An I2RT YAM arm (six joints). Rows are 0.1 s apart.
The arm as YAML. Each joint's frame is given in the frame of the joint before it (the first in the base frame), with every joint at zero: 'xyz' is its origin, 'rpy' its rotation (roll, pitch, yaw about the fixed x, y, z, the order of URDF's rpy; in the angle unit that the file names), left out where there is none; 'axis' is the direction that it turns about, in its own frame. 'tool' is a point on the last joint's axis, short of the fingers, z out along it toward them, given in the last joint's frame.
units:
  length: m
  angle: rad
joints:
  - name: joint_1
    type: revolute
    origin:
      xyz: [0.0, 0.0, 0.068]
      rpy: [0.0, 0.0, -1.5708]
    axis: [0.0, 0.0, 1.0]
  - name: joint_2
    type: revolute
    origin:
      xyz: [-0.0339, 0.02, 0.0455]
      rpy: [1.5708, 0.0, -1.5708]
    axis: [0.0, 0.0, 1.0]
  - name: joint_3
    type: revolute
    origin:
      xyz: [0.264, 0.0, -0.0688]
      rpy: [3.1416, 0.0, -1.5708]
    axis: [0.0, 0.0, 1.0]
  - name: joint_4
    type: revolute
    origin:
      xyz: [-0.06, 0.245, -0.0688]
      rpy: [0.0, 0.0, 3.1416]
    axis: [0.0, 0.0, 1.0]
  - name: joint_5
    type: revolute
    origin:
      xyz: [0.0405, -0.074, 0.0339]
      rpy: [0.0, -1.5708, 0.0]
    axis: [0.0, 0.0, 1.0]
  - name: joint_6
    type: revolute
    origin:
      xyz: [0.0, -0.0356, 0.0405]
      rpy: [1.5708, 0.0, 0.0]
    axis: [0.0, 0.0, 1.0]
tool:
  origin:
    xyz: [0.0, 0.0, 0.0]
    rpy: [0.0, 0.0, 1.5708]
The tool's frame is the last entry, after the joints.
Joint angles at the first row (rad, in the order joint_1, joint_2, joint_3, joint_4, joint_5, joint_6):
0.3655 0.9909 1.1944 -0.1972 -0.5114 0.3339
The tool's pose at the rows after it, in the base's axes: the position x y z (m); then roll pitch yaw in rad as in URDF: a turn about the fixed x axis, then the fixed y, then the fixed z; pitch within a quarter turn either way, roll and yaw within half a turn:
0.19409, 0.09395, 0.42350, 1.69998, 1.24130, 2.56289
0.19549, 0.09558, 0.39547, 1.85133, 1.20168, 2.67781
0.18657, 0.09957, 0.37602, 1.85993, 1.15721, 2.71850
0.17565, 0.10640, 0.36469, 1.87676, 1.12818, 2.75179
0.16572, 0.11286, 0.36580, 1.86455, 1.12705, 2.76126
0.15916, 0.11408, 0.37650, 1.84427, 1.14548, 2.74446
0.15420, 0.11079, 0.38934, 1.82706, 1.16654, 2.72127
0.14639, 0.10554, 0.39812, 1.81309, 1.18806, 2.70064
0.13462, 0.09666, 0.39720, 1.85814, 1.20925, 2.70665
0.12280, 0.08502, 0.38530, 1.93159, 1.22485, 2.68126
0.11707, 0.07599, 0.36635, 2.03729, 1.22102, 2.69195
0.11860, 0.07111, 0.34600, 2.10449, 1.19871, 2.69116
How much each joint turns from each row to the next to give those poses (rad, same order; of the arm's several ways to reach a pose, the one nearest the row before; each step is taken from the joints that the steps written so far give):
0.0065 0.0016 -0.0605 0.0084 0.0140 -0.0296
0.0101 -0.0206 -0.0973 0.0124 0.0375 0.0018
0.0328 -0.0424 -0.0886 0.0294 -0.0037 0.0344
0.0580 -0.0357 -0.0522 0.0028 0.0374 0.0249
0.0574 -0.0215 -0.0051 -0.0090 0.0359 0.0100
0.0268 -0.0102 0.0346 -0.0295 0.0263 -0.0069
0.0008 -0.0088 0.0457 -0.0414 0.0097 -0.0132
0.0000 -0.0245 0.0264 -0.0399 0.0091 -0.0151
-0.0001 -0.0545 -0.0100 -0.0544 0.0384 -0.0242
-0.0025 -0.0793 -0.0544 -0.0423 0.0942 -0.0168
-0.0143 -0.0649 -0.0728 -0.0256 0.0760 -0.0057
-0.0269 -0.0353 -0.0766 0.0105 0.0353 0.0115

